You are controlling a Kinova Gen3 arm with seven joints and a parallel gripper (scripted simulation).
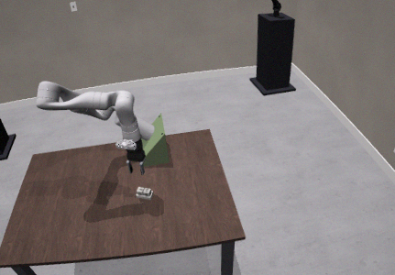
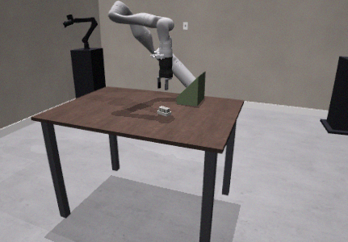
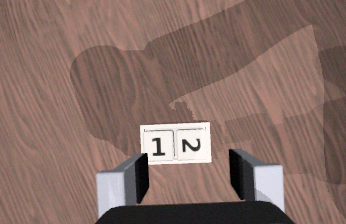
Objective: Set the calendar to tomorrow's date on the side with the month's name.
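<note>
The digit cube is 14 cm below my hand. The rest, counted from my hand: white calendar tray: 1 cm ahead, 1 cm to the left, 15 cm below; white cube: 2 cm ahead, 2 cm to the left, 14 cm below.
</note>
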